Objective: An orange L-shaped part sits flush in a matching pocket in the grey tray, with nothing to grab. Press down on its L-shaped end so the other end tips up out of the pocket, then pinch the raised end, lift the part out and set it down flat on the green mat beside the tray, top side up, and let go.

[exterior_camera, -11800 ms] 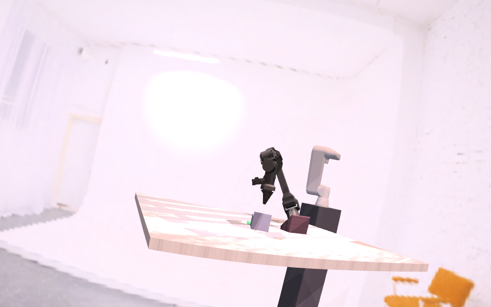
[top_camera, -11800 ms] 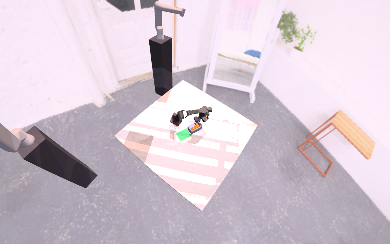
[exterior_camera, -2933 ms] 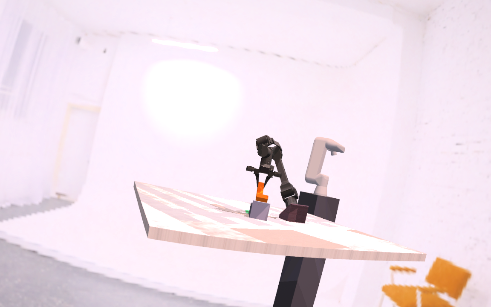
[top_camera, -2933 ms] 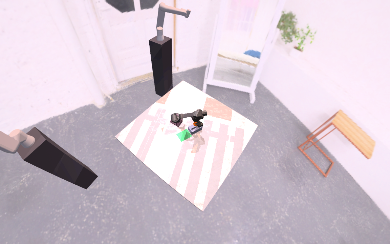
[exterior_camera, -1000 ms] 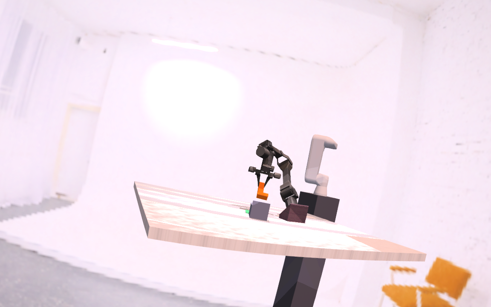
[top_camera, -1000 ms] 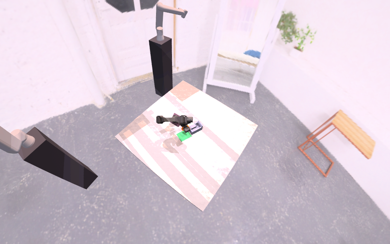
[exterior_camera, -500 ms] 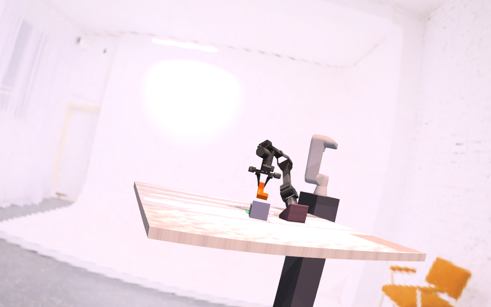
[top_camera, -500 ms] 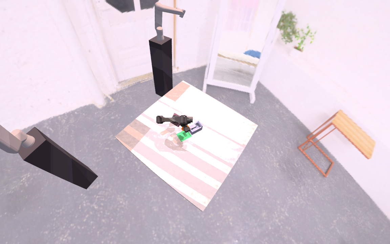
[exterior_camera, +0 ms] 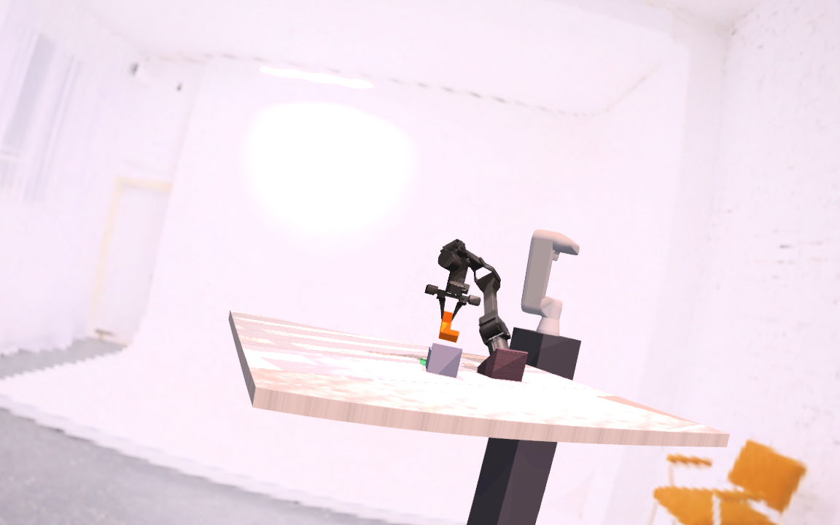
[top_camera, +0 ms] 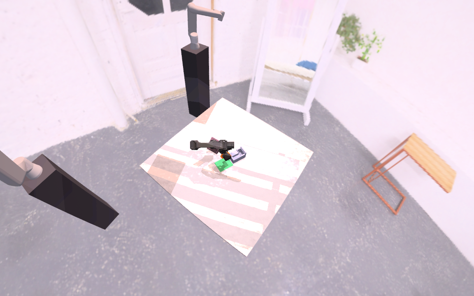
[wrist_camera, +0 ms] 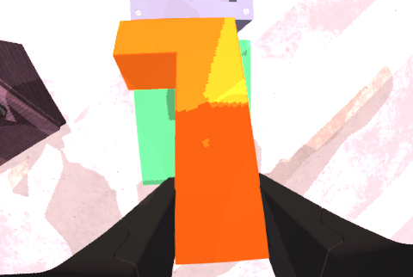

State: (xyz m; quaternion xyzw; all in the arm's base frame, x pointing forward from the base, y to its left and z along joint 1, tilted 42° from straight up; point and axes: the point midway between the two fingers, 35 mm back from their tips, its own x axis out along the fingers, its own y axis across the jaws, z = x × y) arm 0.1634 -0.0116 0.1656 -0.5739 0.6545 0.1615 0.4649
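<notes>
Right now the orange L-shaped part is 40 mm to the left of my gripper tip and 30 mm below it. Round my gripper tip: green mat 10 mm to the left, 170 mm below.
</notes>
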